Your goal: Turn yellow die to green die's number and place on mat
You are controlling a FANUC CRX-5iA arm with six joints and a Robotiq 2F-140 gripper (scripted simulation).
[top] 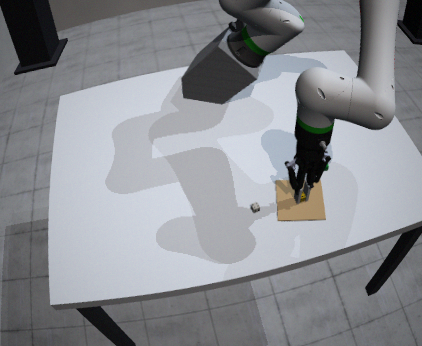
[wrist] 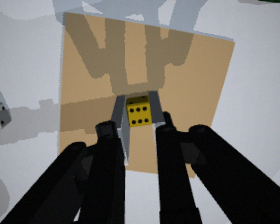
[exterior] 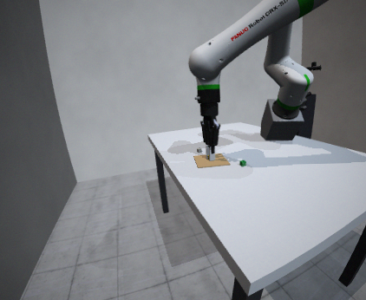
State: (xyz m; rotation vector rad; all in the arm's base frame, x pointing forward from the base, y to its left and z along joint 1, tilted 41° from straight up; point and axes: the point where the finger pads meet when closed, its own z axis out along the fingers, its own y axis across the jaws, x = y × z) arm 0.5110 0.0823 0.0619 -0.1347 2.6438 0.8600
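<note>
My gripper is now 2 cm above the yellow die. From my hand the other things lie so: white die (13 cm to the right, 3 cm below, 2 cm ahead); then green die (11 cm behind, 10 cm to the left, 3 cm below); then tan mat (4 cm below).
</note>
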